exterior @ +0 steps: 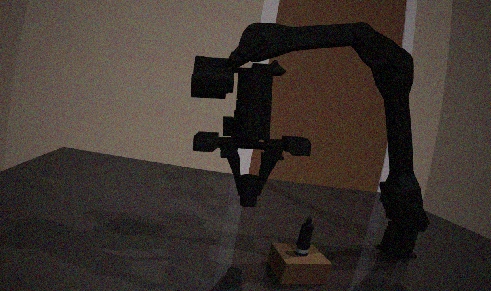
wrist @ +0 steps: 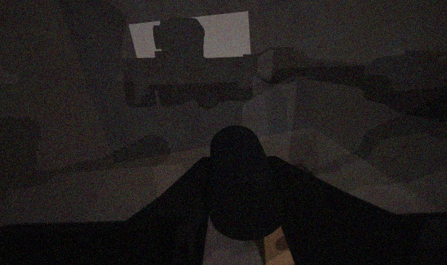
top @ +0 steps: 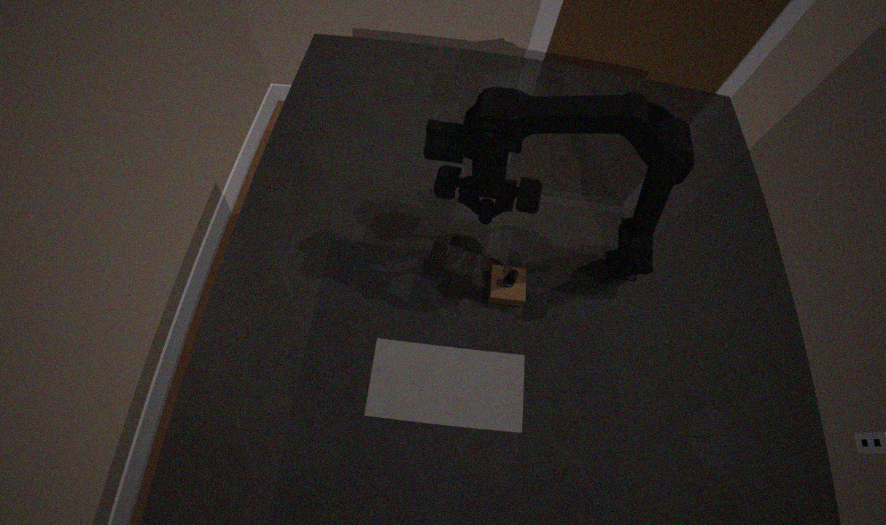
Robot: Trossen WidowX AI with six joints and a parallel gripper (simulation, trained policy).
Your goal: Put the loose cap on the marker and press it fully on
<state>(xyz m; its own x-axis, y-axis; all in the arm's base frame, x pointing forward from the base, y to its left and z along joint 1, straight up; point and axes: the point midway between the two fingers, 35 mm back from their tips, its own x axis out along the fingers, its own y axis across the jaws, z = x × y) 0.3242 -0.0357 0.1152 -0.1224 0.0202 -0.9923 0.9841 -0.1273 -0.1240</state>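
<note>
Now: gripper tip 6 cm past the tan holder block, 12 cm to the right of it and 7 cm above it. Round my gripper tip: dark cap (1 cm above).
</note>
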